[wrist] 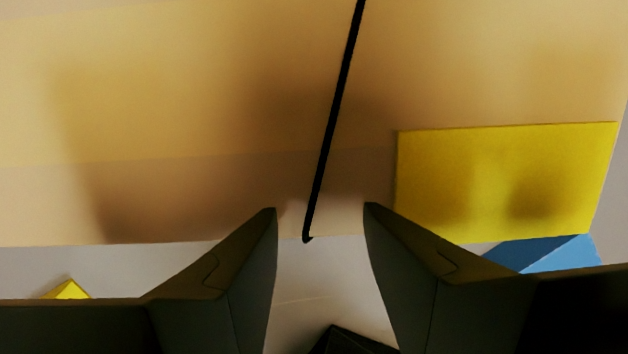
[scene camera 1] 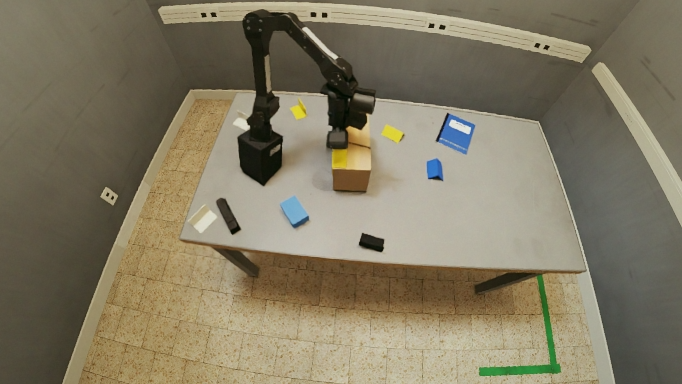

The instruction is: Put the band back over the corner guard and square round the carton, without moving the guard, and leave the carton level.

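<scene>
The brown carton sits level on the table. The thin black band runs slantwise across its top and bends over the edge on the gripper's side. The yellow corner guard lies on that edge near the carton's front end. The band is beside the guard, apart from it. My gripper is at this edge, partly open, with the band between its fingertips and a gap on each side. The right finger in the wrist view overlaps the guard's corner; contact cannot be told. The band's lower run is hidden.
A light blue block, a long black object and a small black block lie towards the front. Yellow pieces flank the carton. A blue folded piece and a blue notebook lie right.
</scene>
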